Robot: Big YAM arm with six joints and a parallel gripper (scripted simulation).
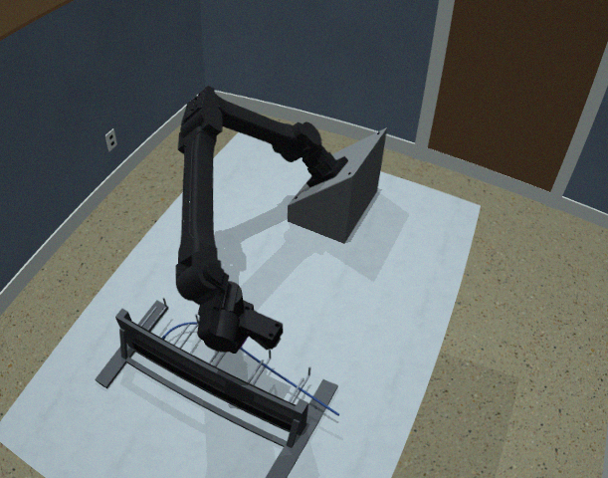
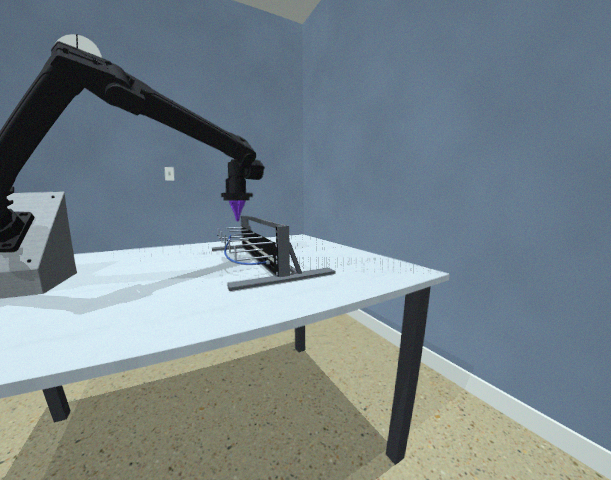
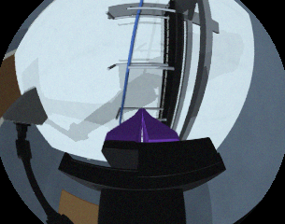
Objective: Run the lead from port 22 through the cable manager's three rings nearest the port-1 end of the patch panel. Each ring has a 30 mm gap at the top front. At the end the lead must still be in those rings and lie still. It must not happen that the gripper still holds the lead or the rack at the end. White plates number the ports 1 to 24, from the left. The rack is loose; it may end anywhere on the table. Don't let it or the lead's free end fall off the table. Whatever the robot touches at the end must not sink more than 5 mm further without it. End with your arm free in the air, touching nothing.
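The dark rack lies 8 cm below my hand, 7 cm ahead of it and 4 cm to the right of it.
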